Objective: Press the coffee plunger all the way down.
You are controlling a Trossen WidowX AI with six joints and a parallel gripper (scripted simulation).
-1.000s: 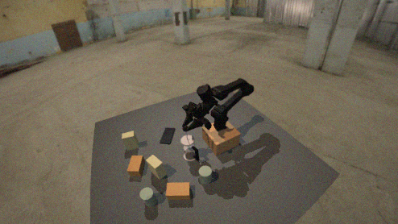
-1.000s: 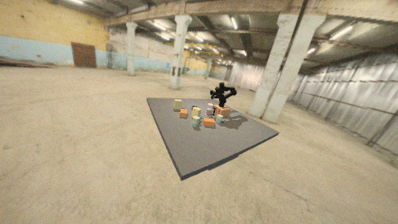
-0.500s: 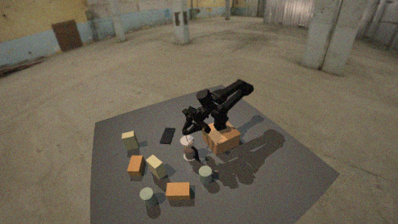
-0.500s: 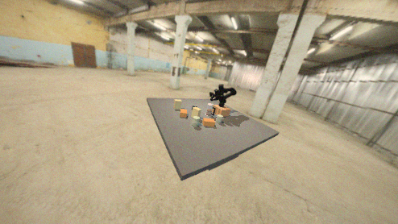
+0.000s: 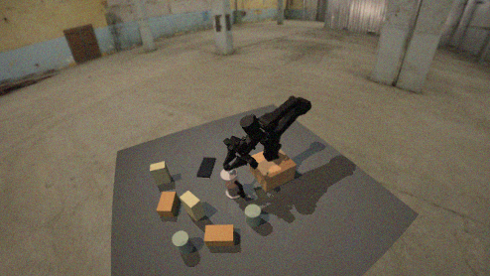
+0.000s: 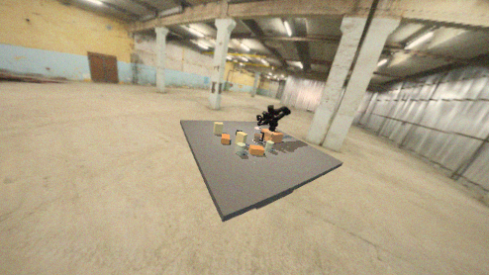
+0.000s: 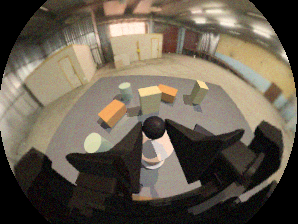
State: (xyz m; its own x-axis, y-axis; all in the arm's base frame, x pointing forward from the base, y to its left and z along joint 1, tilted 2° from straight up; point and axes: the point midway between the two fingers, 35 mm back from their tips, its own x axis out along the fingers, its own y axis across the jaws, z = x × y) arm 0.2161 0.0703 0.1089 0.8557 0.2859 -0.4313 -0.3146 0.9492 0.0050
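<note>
Right now my gripper tip is 20 mm past the coffee press, 10 mm to the right of it and 90 mm above it. Also, from my gripper tip: black flat slab 70 mm ahead, 230 mm to the right, 180 mm below.
</note>
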